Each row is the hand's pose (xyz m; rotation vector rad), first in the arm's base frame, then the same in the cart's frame.
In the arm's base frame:
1: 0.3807 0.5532 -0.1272 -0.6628 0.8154 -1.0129
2: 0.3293 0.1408 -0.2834 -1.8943 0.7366 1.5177
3: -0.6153 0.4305 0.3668 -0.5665 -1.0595 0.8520
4: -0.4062 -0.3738 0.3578 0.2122 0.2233 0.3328
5: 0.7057 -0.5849 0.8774 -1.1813 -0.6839 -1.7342
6: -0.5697 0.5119 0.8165 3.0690 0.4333 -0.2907
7: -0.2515 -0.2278 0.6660 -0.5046 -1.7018 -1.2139
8: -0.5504 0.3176 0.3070 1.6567 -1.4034 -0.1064
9: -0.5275 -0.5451 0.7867 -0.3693 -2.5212 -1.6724
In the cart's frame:
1: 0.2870 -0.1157 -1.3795 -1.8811 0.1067 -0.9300
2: 0.4428 -0.3945 -1.0711 1.9680 -1.0773 -1.1496
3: -0.5888 0.0530 -0.7045 -1.1930 -0.4075 1.9233
4: -0.0392 -0.1407 -0.1119 -0.9949 0.6265 0.5929
5: 0.9919 0.5552 -0.1698 -1.7017 -1.8053 -0.7150
6: -0.6287 0.5030 -0.6216 1.7457 0.6540 -0.5599
7: 0.0021 0.2254 -0.1789 -0.7936 -2.0691 0.2729
8: -0.4745 -0.0192 -0.6571 0.8665 -0.6217 0.6878
9: -0.1110 0.1734 0.2405 0.0261 -2.8053 0.1092

